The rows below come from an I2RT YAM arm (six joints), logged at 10 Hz.
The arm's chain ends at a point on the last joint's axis. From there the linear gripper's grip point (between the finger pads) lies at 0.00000 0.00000 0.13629 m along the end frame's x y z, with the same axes.
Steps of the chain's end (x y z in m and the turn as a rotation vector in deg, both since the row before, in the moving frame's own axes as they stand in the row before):
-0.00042 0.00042 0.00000 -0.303 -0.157 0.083
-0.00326 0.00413 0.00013 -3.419 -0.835 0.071
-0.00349 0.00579 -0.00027 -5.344 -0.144 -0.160
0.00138 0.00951 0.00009 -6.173 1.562 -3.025
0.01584 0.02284 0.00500 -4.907 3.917 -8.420
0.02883 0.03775 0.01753 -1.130 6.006 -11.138
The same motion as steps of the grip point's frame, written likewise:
-0.00079 0.00114 0.00000 -0.303 -0.157 0.083
-0.00525 0.01226 -0.00013 -3.419 -0.835 0.071
-0.00381 0.01848 -0.00086 -5.344 -0.144 -0.160
0.00547 0.02406 -0.00075 -6.173 1.562 -3.025
0.02596 0.03376 0.00418 -4.907 3.917 -8.420
0.04326 0.03903 0.01676 -1.130 6.006 -11.138

